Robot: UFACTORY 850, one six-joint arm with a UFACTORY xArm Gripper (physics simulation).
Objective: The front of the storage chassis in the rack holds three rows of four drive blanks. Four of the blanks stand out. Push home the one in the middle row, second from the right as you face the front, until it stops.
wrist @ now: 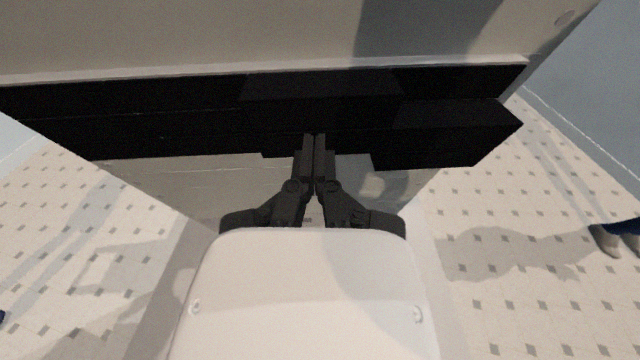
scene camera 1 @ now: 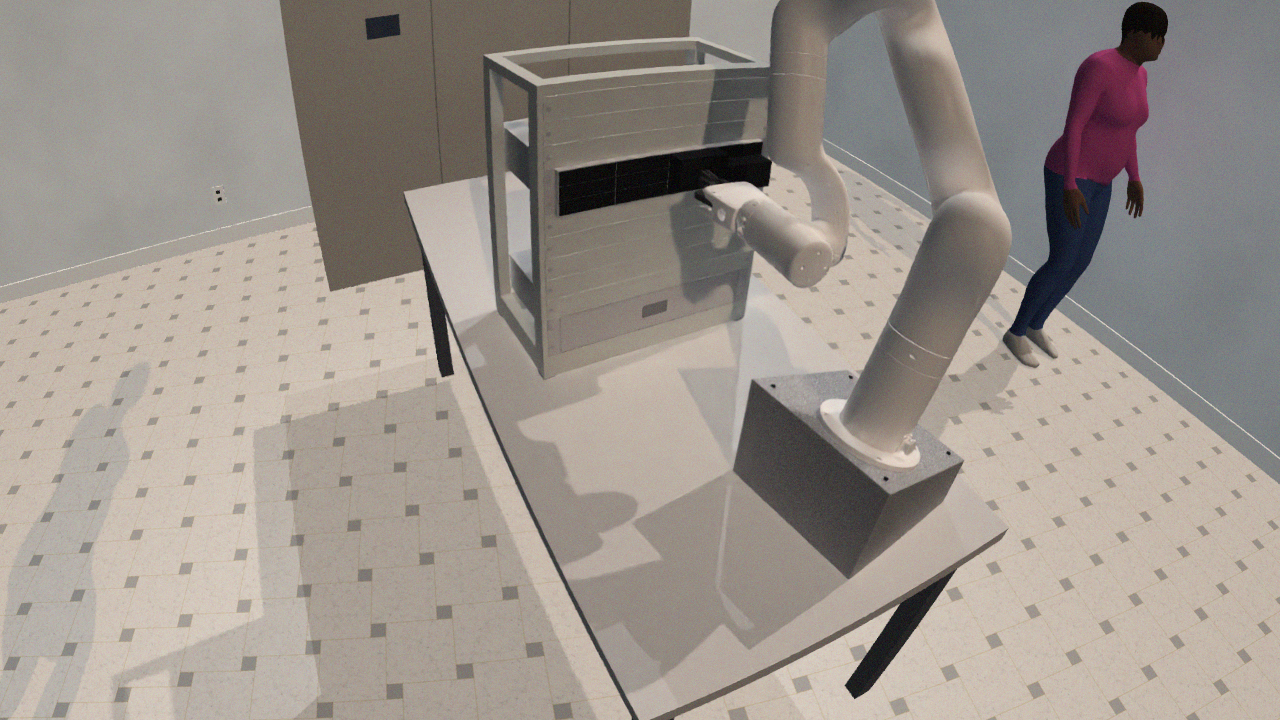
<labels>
The gripper shows in the wrist view and in scene camera 1. A grey rack shows in the wrist view and in scene camera 1. One and the same spot on the grey rack: (wrist: 204, 113) is (scene camera 1: 645, 172). The same spot on the gripper: (scene camera 1: 706, 178) is (wrist: 300, 163).
</labels>
